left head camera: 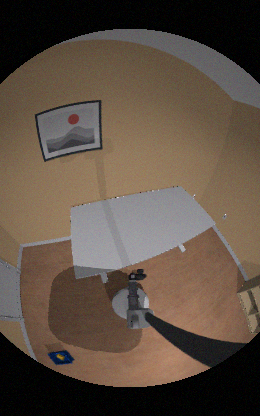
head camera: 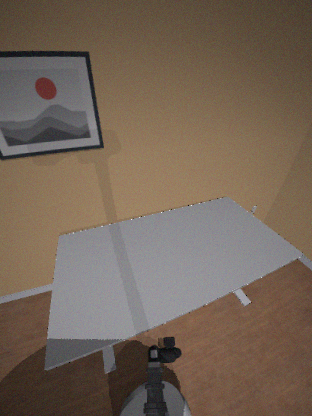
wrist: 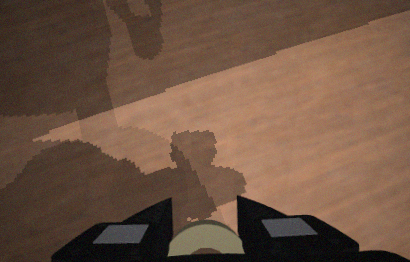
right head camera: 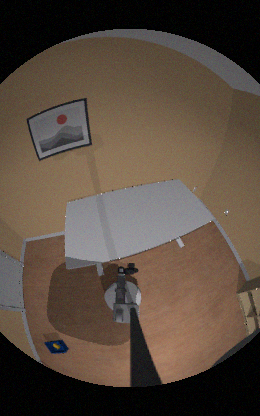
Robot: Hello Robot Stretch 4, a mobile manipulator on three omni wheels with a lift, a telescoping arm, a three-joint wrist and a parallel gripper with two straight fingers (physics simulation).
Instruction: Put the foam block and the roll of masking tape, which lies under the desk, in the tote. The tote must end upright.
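Frame: origin at the robot's base, x right, y back, z down, level; centimetres.
Where they show: gripper, fingertip midpoint: (wrist: 204, 214).
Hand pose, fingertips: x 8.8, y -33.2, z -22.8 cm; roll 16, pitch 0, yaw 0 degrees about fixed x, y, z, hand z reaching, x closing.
After its pixels a point has its place.
My gripper (wrist: 204, 214) {z -22.8, x 8.8, y -33.2 cm} is shut on the roll of masking tape (wrist: 205, 234) {z -24.6, x 8.8, y -32.1 cm}, a pale yellow ring held between the two fingers at the bottom of the wrist view. The roll is above the wood floor, and its lower part is hidden. The blue tote (left head camera: 68, 358) (right head camera: 64, 347) {z -2.9, x -75.0, y 101.1 cm} stands on the floor at the lower left of the side head views, far from the gripper. A small yellow thing, which looks like the foam block (left head camera: 60, 356) (right head camera: 56, 345) {z -1.1, x -88.9, y 105.5 cm}, shows inside it. The tote looks upright.
The grey-white desk (head camera: 175, 270) {z -69.2, x 13.3, y -61.8 cm} (left head camera: 145, 230) {z -69.1, x 12.2, y -63.6 cm} (right head camera: 145, 220) {z -69.1, x 21.1, y -67.9 cm} stands against the wall. The arm's wrist (head camera: 164, 354) {z -47.5, x 5.3, y -27.2 cm} is just in front of its near edge. A tan shelf unit (left head camera: 243, 303) {z -3.6, x 191.3, y 66.4 cm} (right head camera: 242, 303) {z -4.7, x 190.1, y 63.0 cm} stands at the far right. A framed picture (head camera: 46, 88) {z -156.2, x -48.9, y -101.6 cm} hangs on the wall.
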